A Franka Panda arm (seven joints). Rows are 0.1 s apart.
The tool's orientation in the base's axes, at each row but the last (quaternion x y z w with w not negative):
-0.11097 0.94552 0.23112 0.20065
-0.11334 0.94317 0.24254 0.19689
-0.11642 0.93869 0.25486 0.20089
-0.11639 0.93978 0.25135 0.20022
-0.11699 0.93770 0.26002 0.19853
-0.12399 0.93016 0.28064 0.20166
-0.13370 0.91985 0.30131 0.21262
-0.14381 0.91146 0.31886 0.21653
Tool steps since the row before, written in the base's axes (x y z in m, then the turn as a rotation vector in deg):
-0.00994 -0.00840 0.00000 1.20 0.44 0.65
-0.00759 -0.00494 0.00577 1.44 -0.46 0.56
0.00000 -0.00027 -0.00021 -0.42 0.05 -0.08
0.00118 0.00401 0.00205 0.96 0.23 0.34
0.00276 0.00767 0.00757 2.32 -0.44 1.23
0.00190 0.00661 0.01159 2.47 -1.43 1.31
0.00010 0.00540 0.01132 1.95 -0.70 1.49
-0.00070 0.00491 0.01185 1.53 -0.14 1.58
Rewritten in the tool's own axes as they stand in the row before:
0.00988 -0.00429 -0.00731 -1.41 0.27 0.08
0.00493 0.00050 -0.00953 -1.48 -0.61 -0.23
0.00012 -0.00032 0.00002 0.40 0.14 -0.04
-0.00242 0.00389 0.00083 -1.03 0.03 0.15
-0.00664 0.00887 -0.00099 -2.56 -0.57 -0.48
-0.00762 0.01018 -0.00446 -2.61 -1.39 -1.06
-0.00606 0.00982 -0.00491 -2.32 -0.54 -0.91
-0.00577 0.01014 -0.00538 -2.07 0.10 -0.74

